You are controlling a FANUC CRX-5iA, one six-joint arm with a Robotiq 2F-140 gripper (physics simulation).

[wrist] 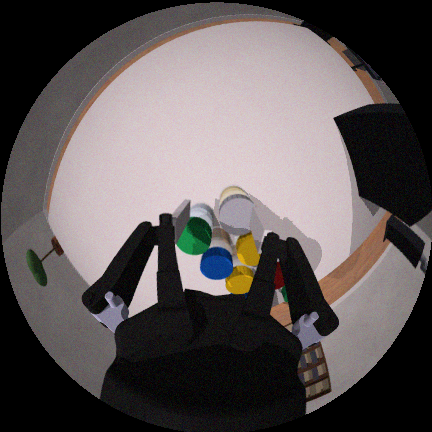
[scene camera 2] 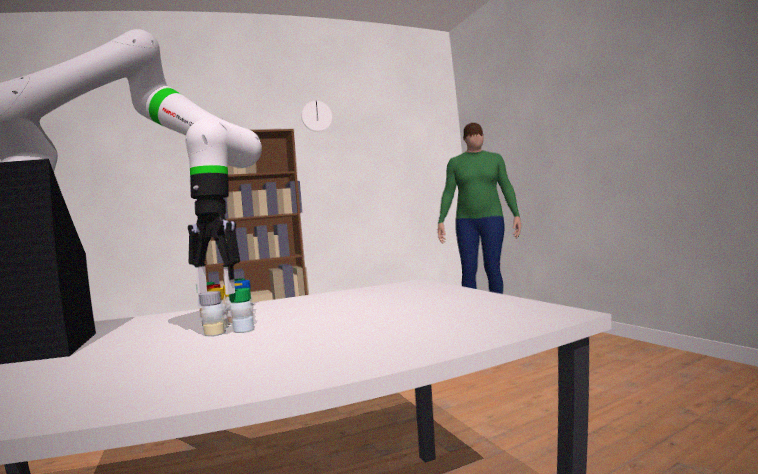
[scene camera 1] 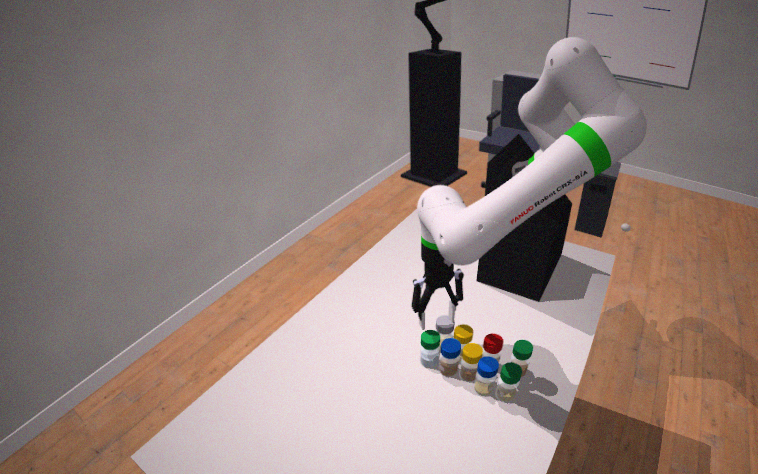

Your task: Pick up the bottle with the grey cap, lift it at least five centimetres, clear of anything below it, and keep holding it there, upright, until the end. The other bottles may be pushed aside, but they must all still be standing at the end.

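Frame: origin at the arm's base, x ahead, y left, z up, level; centimetres.
Seen in the pictures: gripper, fingertip midpoint: point(wrist: 220, 212) point(scene camera 2: 216, 293) point(scene camera 1: 436, 322); arm's base, origin of the base link: point(scene camera 2: 13, 207).
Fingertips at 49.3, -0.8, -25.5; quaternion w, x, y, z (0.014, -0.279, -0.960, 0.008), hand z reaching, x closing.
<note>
Pixels of each thing's top centre, then the offset from my fingertips to it, as dx, dy, dz. Level surfaces: height alone.
- grey-capped bottle, middle of its top: point(wrist: 238, 217) point(scene camera 2: 209, 292) point(scene camera 1: 445, 321) -1.9, +1.7, +0.1
- white table, its level: dz -10.4
- green-capped bottle, middle of its top: point(wrist: 191, 239) point(scene camera 2: 239, 289) point(scene camera 1: 430, 336) +5.5, +2.0, +0.1
- yellow-capped bottle, middle of its top: point(wrist: 254, 251) point(scene camera 1: 463, 330) -1.9, +8.0, +0.1
The grey-capped bottle point(scene camera 1: 444, 324) point(scene camera 2: 211, 313) point(wrist: 236, 211) stands upright on the white table point(scene camera 1: 313, 391) point(scene camera 2: 391, 335) point(wrist: 200, 110). Beside it stands a green-capped bottle point(scene camera 1: 429, 347) point(scene camera 2: 241, 310) point(wrist: 194, 236). My gripper point(scene camera 1: 437, 322) point(scene camera 2: 215, 286) point(wrist: 220, 212) points down at cap height, partly closed. In the wrist view one finger is against the green cap's outer side and the other at the grey cap's far side, so it appears shut on both bottles together. The exact contacts are partly hidden. Neither bottle is lifted.
Close by stand a yellow-capped bottle point(scene camera 1: 463, 333) point(wrist: 247, 249), a blue-capped bottle point(scene camera 1: 450, 348) point(wrist: 216, 263), a second yellow one point(scene camera 1: 471, 353) point(wrist: 239, 280) and a red one point(scene camera 1: 493, 343). Further right are another blue-capped bottle point(scene camera 1: 487, 367) and two green-capped ones. The black robot pedestal point(scene camera 1: 519, 251) stands behind.
</note>
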